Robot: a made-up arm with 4 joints. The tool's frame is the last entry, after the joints.
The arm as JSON. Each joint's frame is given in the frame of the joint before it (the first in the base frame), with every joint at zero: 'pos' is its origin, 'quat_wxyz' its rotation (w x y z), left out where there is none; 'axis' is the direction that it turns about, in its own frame. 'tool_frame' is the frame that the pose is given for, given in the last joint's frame.
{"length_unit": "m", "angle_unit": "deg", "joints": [
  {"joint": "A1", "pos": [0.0, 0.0, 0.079], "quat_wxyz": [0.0, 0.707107, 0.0, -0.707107], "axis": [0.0, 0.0, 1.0]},
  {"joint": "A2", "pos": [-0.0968, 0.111, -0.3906], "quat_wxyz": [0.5, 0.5, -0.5, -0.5], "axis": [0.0, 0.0, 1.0]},
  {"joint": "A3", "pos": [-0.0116, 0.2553, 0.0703], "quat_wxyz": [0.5, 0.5, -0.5, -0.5], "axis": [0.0, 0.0, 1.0]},
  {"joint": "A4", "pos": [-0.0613, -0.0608, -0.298], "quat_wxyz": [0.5, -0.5, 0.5, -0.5], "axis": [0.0, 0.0, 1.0]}
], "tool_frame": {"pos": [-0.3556, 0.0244, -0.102], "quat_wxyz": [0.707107, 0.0, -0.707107, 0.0]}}
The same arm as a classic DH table. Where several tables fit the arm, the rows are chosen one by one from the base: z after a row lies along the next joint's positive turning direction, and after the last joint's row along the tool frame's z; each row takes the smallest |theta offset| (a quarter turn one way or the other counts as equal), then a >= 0, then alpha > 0; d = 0 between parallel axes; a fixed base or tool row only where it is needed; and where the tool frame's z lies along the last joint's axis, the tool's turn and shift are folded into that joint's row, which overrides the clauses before.
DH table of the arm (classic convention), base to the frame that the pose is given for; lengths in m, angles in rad. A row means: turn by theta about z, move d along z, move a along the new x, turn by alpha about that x. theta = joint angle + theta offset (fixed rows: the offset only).
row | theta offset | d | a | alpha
base (fixed) | -1.5708 | 0.079 | 0 | 1.5708
A1 | 0 | -0.3906 | 0.111 | -1.5708
A2 | -1.5708 | 0.1671 | 0.2553 | -1.5708
A3 | 1.5708 | -0.2864 | 0.0608 | -1.5708
A4 | 1.5708 | -0.1633 | 0.0244 | -1.5708
tool (fixed) | -1.5708 | 0.3556 | 0 | 0

